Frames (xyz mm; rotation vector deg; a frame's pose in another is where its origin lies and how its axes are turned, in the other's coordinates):
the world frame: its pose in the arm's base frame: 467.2 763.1 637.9 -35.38 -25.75 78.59
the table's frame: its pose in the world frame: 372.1 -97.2 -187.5 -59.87 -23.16 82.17
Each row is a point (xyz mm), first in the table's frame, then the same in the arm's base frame.
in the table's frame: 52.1 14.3 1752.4
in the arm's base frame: -544.7 -70.5 887.0
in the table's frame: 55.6 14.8 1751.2
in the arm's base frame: -545.1 -69.4 883.5
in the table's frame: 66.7 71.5 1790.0
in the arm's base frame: -547.5 -134.1 857.9
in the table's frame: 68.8 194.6 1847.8
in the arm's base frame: -523.7 -261.1 815.5
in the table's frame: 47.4 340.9 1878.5
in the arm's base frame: -457.5 -391.3 777.1
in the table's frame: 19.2 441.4 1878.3
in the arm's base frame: -390.8 -469.1 757.5
